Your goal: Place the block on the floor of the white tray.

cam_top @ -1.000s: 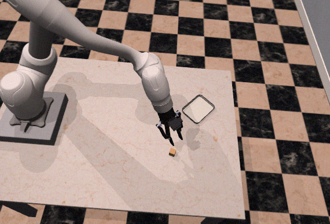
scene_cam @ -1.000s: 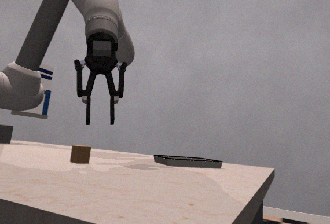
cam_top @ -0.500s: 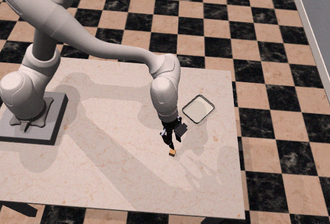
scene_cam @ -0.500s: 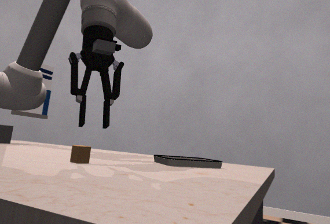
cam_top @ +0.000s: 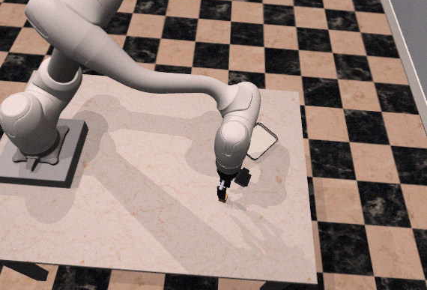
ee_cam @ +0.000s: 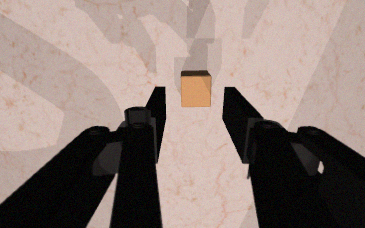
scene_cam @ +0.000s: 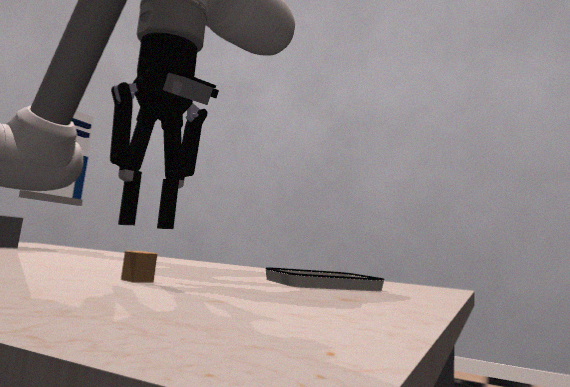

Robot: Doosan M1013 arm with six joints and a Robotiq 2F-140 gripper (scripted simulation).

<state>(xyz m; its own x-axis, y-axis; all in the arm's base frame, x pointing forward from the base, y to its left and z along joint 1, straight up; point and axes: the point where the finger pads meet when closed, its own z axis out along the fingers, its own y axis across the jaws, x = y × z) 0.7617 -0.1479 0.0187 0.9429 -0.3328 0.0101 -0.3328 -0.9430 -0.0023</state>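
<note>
Now: the block 8 cm below my hand. Round my hand: white tray 14 cm ahead, 28 cm to the left, 8 cm below.
</note>
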